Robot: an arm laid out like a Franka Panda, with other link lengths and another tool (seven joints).
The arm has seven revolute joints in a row. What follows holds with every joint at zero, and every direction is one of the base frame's. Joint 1 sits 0.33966 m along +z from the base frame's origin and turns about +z. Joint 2 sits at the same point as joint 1 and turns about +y. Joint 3 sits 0.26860 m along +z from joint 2 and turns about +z. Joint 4 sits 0.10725 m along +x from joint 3 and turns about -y. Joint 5 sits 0.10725 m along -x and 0.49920 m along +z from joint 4 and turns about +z. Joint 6 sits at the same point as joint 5 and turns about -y. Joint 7 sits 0.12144 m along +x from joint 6 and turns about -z. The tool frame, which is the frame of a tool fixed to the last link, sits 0.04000 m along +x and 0.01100 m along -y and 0.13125 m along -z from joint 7; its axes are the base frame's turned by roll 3.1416, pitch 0.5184 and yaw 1.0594 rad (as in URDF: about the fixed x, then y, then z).
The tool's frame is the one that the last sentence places.
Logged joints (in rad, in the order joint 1, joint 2, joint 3, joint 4, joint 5, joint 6, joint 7), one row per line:
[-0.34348, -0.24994, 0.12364, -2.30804, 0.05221, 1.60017, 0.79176]
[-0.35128, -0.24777, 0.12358, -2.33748, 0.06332, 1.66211, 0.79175]
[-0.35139, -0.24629, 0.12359, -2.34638, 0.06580, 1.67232, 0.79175]
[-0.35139, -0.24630, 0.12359, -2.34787, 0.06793, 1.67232, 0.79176]
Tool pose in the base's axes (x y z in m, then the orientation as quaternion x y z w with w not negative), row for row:
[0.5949, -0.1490, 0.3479, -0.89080, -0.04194, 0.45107, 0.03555]
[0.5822, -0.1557, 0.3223, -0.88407, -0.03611, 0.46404, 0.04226]
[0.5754, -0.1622, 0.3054, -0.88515, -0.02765, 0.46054, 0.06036]
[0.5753, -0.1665, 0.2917, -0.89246, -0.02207, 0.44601, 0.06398]
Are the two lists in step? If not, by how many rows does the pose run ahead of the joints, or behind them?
The pose runs 2 rows behind the joints: the pose in row i belongs to the joints in row i - 2.
